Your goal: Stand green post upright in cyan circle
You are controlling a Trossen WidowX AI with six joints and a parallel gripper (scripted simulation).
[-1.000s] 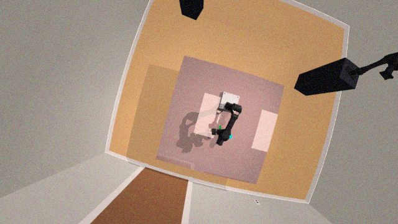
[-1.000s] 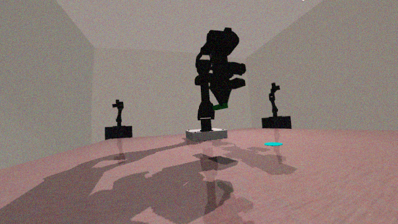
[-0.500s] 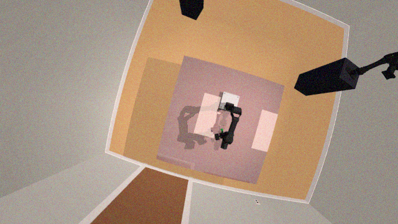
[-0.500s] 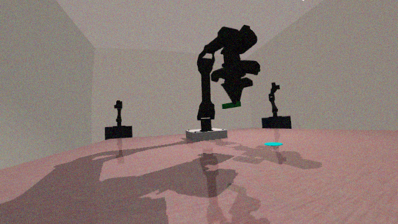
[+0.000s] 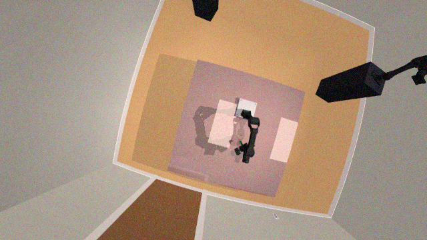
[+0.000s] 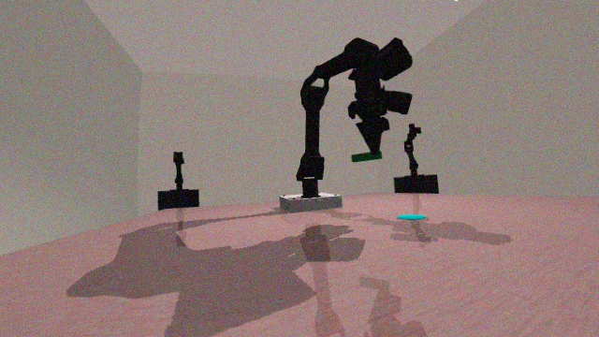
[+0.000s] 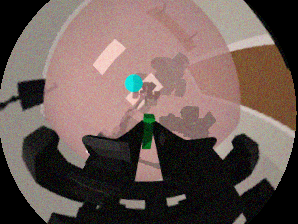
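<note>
Now: gripper tip 150 mm above the cyan circle and 80 mm to the right of it. From my gripper tip the other things lie so: green post (20 mm to the right, 10 mm behind).
</note>
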